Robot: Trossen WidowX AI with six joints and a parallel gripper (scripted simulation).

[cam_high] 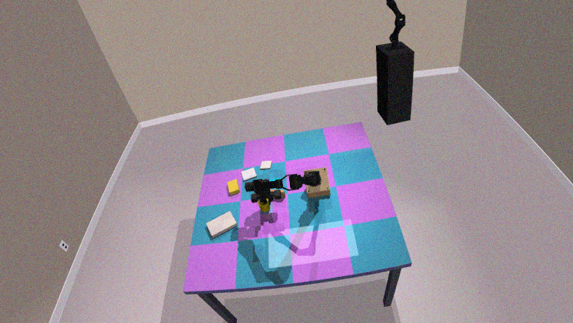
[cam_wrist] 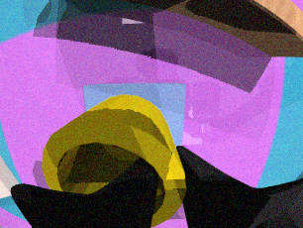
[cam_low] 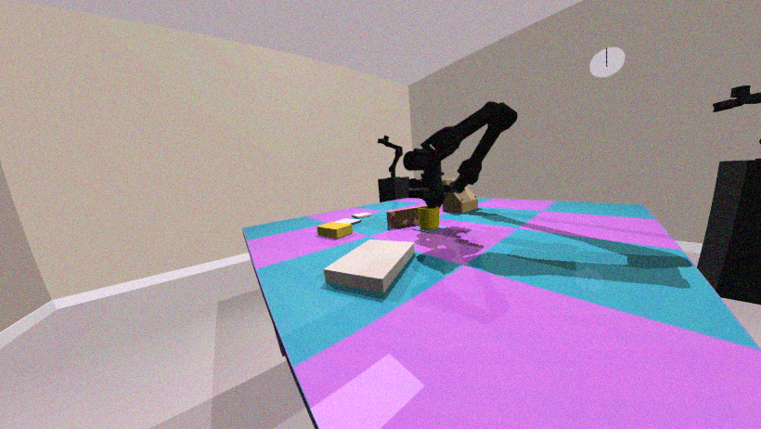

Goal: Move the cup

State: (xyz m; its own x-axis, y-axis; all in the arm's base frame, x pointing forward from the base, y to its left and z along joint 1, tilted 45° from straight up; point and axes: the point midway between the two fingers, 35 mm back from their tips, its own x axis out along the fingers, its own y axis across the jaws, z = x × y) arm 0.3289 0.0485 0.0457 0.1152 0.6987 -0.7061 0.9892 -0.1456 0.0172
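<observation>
Right now my gripper tip is 21 cm to the left of the cyan pad, 6 cm past it and 5 cm above it. The rest, counted from my gripper tip: yellow cup: 2 cm ahead; white block: 33 cm ahead, 6 cm to the left, 2 cm below; wooden arch block: 11 cm to the right, 2 cm below, 2 cm behind.
</observation>
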